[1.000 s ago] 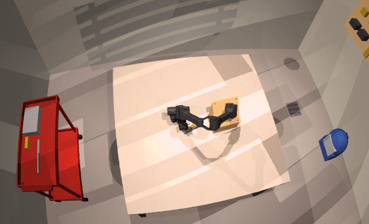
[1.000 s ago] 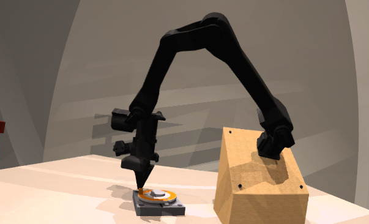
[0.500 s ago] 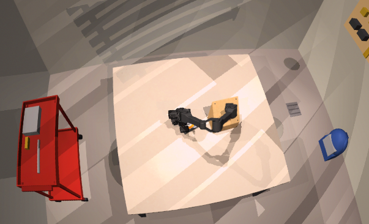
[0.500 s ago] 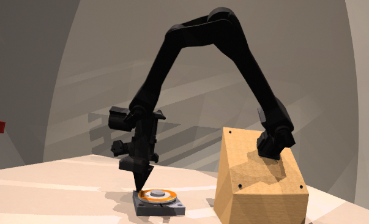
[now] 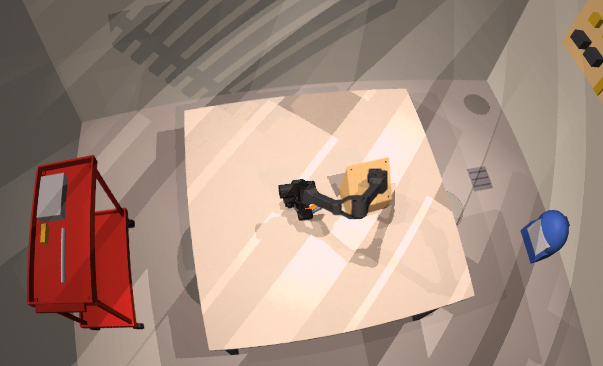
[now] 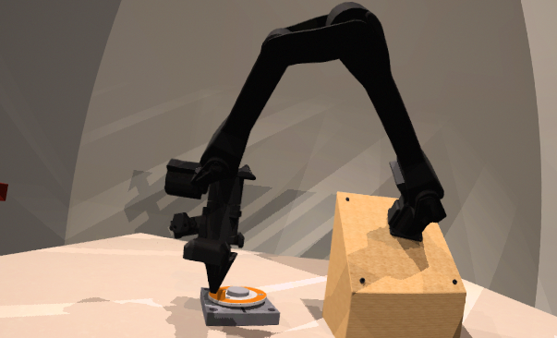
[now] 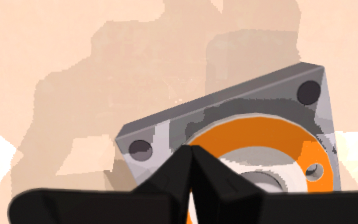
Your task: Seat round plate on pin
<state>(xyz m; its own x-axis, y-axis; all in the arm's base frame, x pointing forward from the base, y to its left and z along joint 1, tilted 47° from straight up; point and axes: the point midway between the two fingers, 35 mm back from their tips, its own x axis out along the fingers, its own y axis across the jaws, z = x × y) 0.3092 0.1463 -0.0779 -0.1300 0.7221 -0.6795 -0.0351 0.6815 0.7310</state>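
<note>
Right now my gripper tip is 30 mm past the round plate, 20 mm to the left of it and 10 mm above it. Also, from my gripper tip: dark grey square base 40 mm behind, 40 mm to the right, 20 mm below.
</note>
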